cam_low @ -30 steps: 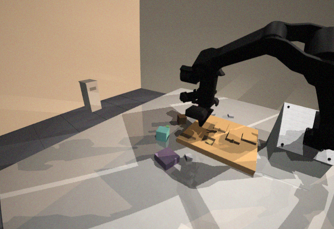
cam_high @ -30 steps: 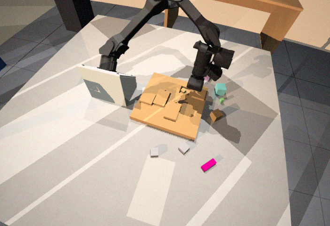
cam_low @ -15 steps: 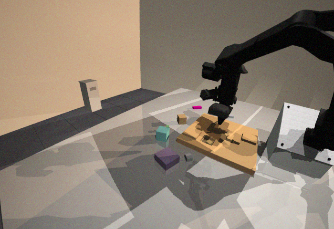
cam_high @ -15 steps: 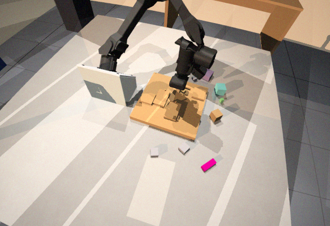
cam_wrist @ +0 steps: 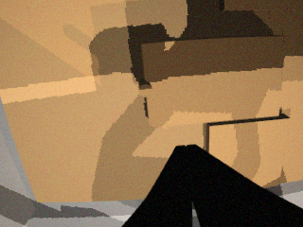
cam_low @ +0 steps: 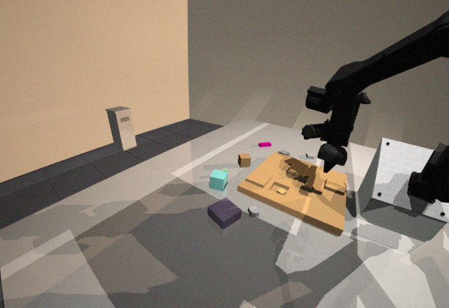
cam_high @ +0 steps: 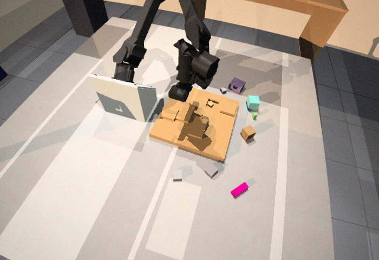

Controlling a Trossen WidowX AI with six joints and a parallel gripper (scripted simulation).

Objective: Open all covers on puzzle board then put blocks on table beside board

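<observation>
The puzzle board lies 7 cm ahead of my gripper tip and 7 cm below it. The rest, counted from my gripper tip: grey tile 8 cm ahead, 28 cm to the right, 8 cm below; then brown cube 28 cm ahead, 2 cm to the right, 7 cm below; then small grey cube 13 cm ahead, 18 cm to the left, 8 cm below.
</observation>
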